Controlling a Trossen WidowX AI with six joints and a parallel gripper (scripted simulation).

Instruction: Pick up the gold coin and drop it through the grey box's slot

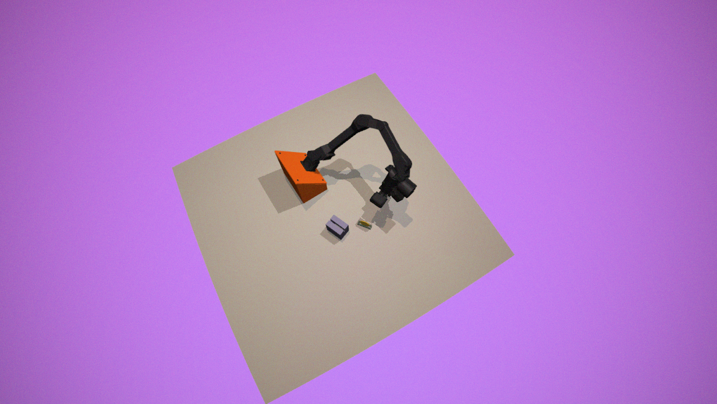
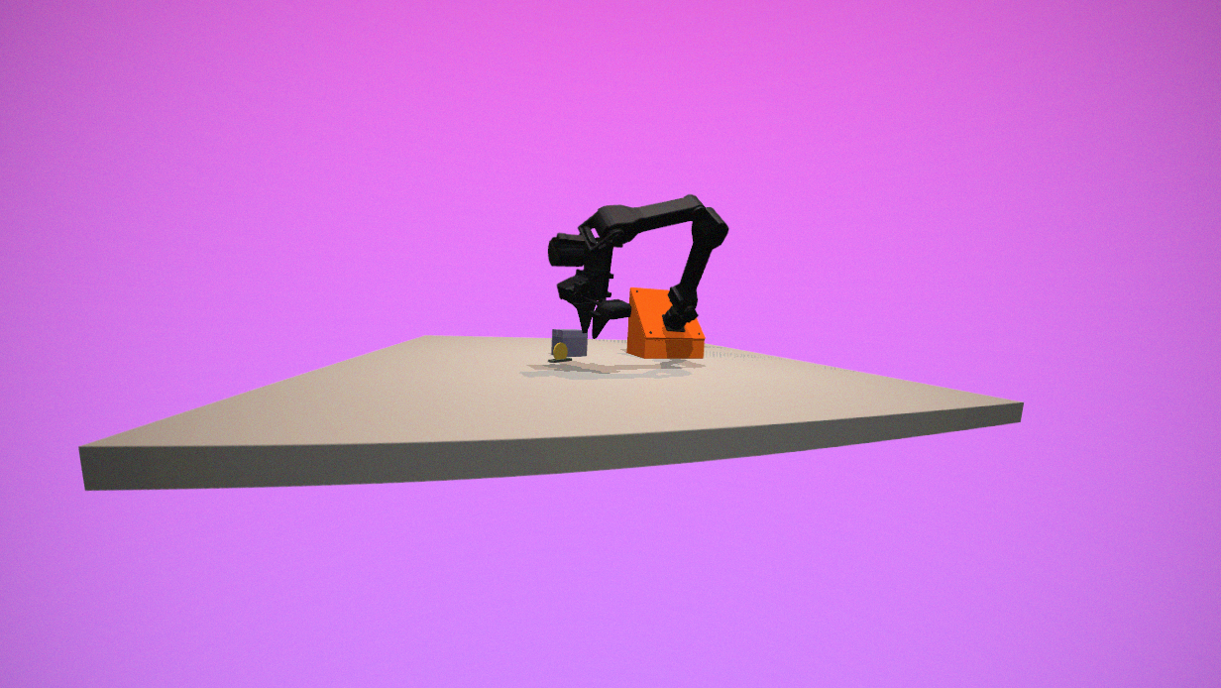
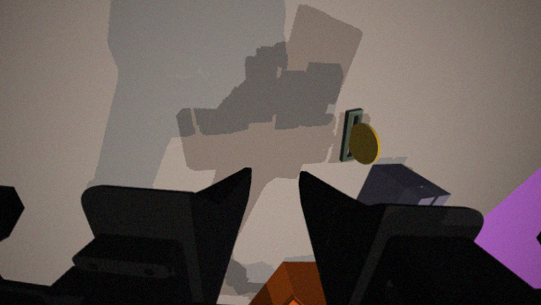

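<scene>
Right now the gold coin is 40 mm ahead of my gripper tip, 110 mm to the right of it and 50 mm below it.
</scene>
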